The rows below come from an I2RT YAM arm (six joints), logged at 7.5 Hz.
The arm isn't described. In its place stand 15 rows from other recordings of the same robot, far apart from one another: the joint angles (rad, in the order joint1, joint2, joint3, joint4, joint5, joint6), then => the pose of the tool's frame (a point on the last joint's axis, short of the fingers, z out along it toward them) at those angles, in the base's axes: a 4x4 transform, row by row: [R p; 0 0 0 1], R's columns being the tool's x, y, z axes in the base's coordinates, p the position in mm.
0.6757 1.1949 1.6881 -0.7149 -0.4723 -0.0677 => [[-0.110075 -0.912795 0.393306 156.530], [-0.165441 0.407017 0.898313 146.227], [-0.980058 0.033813 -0.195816 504.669], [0 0 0 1]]
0.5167 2.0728 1.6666 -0.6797 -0.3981 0.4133 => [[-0.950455 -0.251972 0.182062 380.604], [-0.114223 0.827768 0.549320 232.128], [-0.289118 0.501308 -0.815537 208.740], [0 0 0 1]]
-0.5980 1.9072 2.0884 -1.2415 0.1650 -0.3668 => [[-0.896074 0.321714 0.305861 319.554], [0.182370 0.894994 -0.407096 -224.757], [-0.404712 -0.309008 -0.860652 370.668], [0 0 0 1]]
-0.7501 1.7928 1.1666 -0.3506 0.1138 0.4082 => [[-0.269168 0.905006 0.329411 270.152], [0.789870 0.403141 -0.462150 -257.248], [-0.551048 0.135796 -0.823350 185.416], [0 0 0 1]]
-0.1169 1.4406 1.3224 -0.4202 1.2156 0.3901 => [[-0.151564 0.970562 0.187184 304.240], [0.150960 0.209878 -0.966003 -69.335], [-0.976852 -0.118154 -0.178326 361.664], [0 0 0 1]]
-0.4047 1.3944 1.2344 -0.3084 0.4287 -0.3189 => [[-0.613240 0.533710 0.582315 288.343], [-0.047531 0.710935 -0.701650 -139.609], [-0.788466 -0.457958 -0.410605 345.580], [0 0 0 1]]
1.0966 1.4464 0.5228 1.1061 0.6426 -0.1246 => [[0.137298 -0.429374 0.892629 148.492], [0.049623 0.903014 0.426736 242.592], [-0.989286 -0.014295 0.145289 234.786], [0 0 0 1]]
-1.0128 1.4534 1.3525 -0.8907 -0.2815 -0.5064 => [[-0.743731 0.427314 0.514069 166.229], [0.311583 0.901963 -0.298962 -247.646], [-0.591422 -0.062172 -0.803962 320.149], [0 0 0 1]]
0.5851 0.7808 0.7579 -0.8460 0.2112 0.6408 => [[-0.765687 0.038151 0.642081 128.362], [0.193938 0.965477 0.173905 76.086], [-0.613280 0.257681 -0.746652 270.603], [0 0 0 1]]
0.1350 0.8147 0.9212 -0.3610 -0.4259 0.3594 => [[-0.415987 -0.397875 0.817710 175.488], [0.266732 0.806269 0.528001 38.679], [-0.869373 0.437751 -0.229271 364.477], [0 0 0 1]]
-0.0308 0.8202 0.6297 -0.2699 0.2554 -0.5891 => [[-0.511485 -0.033883 0.858624 188.646], [-0.522087 0.805897 -0.279206 -14.810], [-0.682502 -0.591086 -0.429894 270.901], [0 0 0 1]]
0.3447 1.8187 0.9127 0.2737 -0.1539 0.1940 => [[-0.632615 -0.334622 0.698446 347.532], [-0.024717 0.910105 0.413640 130.574], [-0.774072 0.244411 -0.584016 149.095], [0 0 0 1]]
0.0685 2.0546 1.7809 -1.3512 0.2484 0.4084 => [[-0.945882 0.322568 -0.035467 388.717], [0.320962 0.913810 -0.248865 17.896], [-0.047866 -0.246780 -0.967889 230.398], [0 0 0 1]]
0.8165 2.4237 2.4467 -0.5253 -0.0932 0.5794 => [[-0.703733 -0.473401 0.529764 379.912], [0.047165 0.712885 0.699693 409.149], [-0.708897 0.517384 -0.479353 300.087], [0 0 0 1]]
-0.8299 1.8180 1.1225 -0.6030 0.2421 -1.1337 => [[-0.963612 -0.267305 -0.000667 223.413], [-0.249721 0.901105 -0.354470 -256.883], [0.095353 -0.341405 -0.935067 153.990], [0 0 0 1]]
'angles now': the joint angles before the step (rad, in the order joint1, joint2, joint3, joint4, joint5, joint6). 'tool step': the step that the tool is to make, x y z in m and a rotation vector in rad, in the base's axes. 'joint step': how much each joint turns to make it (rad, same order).
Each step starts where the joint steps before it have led.
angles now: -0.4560, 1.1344, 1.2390, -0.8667, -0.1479, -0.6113
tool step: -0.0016, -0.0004, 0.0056, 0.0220, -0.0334, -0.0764
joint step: 0.0005, -0.0087, 0.0092, 0.0127, 0.0330, 0.0782
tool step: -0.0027, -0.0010, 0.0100, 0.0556, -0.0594, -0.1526
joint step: 0.0014, -0.0087, 0.0239, 0.0093, 0.0672, 0.1585
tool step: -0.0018, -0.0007, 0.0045, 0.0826, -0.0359, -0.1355
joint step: 0.0014, 0.0022, 0.0207, -0.0188, 0.0484, 0.1565
